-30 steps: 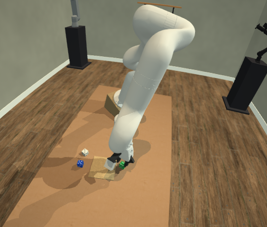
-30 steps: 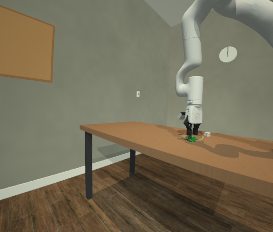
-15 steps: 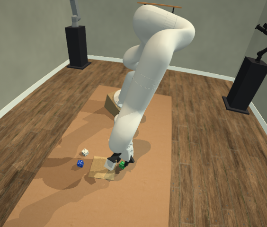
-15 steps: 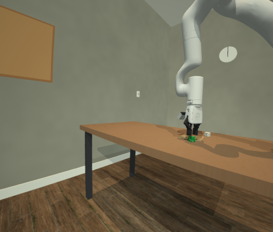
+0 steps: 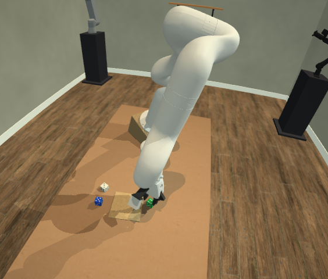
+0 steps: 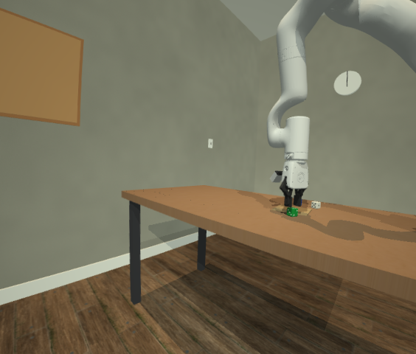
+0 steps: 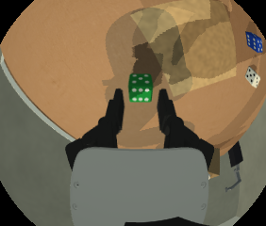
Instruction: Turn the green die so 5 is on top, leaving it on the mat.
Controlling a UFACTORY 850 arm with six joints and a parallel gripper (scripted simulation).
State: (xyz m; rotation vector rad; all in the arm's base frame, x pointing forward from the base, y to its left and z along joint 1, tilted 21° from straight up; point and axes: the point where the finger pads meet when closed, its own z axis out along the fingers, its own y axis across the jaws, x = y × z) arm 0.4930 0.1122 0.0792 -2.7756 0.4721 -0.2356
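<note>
Right now my hand is 40 mm above the green die. Also, from my hand: blue die: 70 mm ahead, 230 mm to the right, 40 mm below; tan mat: 40 mm ahead, 100 mm to the right, 50 mm below; white die: 10 mm behind, 240 mm to the right, 40 mm below.
</note>
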